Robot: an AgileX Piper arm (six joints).
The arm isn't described. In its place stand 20 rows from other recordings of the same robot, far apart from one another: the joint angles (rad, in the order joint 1, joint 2, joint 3, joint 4, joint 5, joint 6), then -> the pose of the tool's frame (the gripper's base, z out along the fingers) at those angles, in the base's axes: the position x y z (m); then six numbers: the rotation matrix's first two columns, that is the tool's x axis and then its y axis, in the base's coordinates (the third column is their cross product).
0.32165 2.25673 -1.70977 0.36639 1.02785 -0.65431 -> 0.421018 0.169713 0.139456 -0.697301 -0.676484 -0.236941 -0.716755 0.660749 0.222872
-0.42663 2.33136 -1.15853 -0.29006 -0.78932 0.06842 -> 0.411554 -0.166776 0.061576 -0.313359 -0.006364 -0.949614 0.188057 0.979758 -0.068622
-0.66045 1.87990 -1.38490 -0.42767 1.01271 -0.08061 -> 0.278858 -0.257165 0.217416 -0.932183 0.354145 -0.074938 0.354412 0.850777 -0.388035
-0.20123 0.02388 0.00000 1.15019 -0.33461 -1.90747 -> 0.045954 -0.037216 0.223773 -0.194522 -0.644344 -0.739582 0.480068 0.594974 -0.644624
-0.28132 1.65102 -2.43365 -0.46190 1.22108 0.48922 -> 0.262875 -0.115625 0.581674 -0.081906 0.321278 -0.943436 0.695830 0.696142 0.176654
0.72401 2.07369 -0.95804 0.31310 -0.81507 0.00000 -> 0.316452 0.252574 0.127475 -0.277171 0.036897 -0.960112 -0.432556 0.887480 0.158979
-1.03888 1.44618 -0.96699 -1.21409 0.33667 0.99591 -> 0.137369 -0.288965 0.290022 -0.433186 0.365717 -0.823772 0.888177 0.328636 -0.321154
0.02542 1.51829 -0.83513 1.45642 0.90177 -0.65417 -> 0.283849 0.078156 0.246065 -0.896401 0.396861 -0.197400 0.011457 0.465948 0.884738
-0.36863 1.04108 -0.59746 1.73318 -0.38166 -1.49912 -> 0.184329 -0.107061 0.284720 -0.211816 0.325002 -0.921687 0.721472 0.688165 0.076854
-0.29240 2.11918 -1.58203 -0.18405 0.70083 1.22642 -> 0.430740 -0.140880 0.172404 -0.111976 0.950798 -0.288867 0.925824 0.205422 0.317258
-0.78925 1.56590 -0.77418 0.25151 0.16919 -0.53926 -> 0.214906 -0.211154 0.190532 -0.713185 0.311469 -0.627977 0.506713 0.848100 -0.154820
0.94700 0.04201 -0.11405 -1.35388 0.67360 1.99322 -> 0.065861 -0.003387 0.234126 -0.189706 0.608163 -0.770811 -0.216596 0.739804 0.637006
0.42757 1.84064 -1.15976 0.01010 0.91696 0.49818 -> 0.307376 0.140868 0.172006 -0.995819 0.077225 -0.048793 0.075509 0.996492 0.036071
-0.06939 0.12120 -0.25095 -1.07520 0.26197 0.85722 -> 0.051161 -0.024338 0.278896 0.028600 -0.199075 -0.979567 0.305942 0.934682 -0.181021
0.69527 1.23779 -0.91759 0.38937 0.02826 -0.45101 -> 0.215294 0.180877 0.342687 -0.156355 -0.210836 -0.964936 -0.659429 0.749608 -0.056936
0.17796 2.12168 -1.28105 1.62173 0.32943 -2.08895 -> 0.430283 0.107264 0.130080 -0.410221 -0.504392 -0.759807 -0.656406 0.741685 -0.137967
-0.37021 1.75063 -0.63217 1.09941 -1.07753 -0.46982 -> 0.244098 -0.171336 0.171837 -0.038111 0.197749 -0.979511 0.964105 0.265039 0.015996
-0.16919 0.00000 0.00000 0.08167 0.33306 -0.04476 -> 0.053377 -0.006656 0.183306 -0.234169 0.072894 -0.969459 0.150492 0.987883 0.037929
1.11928 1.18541 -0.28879 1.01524 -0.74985 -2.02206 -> 0.129511 0.146311 0.207220 0.393229 -0.898261 -0.196209 -0.338576 0.056937 -0.939215
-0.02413 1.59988 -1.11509 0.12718 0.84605 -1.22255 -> 0.316088 0.001015 0.241674 -0.390301 -0.894530 -0.217902 -0.861080 0.438436 -0.257517
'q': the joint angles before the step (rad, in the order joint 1, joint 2, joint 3, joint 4, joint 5, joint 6). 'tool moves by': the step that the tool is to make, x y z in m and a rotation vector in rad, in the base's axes. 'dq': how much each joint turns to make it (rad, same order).
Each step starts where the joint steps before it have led.
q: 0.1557, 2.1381, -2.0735, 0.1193, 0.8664, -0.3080
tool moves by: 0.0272, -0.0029, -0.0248, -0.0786, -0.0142, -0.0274
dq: 0.0000, 0.1281, -0.1312, -0.1021, -0.0004, 0.0334
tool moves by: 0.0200, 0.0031, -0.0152, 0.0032, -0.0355, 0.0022
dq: 0.0000, 0.1022, -0.1226, 0.0000, -0.0151, -0.0034
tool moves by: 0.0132, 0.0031, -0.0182, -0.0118, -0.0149, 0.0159
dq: 0.0019, 0.0788, -0.0771, -0.0001, -0.0144, -0.0199
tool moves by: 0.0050, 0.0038, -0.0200, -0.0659, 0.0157, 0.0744
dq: 0.0048, 0.0445, -0.0150, 0.0042, -0.0021, -0.0964
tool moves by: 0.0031, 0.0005, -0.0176, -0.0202, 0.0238, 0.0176
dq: 0.0000, 0.0313, 0.0010, 0.0000, -0.0052, -0.0239
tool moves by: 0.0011, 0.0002, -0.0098, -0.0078, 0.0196, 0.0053
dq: 0.0000, 0.0176, -0.0012, 0.0000, 0.0044, -0.0068
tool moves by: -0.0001, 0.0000, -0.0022, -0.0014, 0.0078, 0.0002
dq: 0.0000, 0.0032, 0.0005, -0.0001, 0.0042, -0.0001
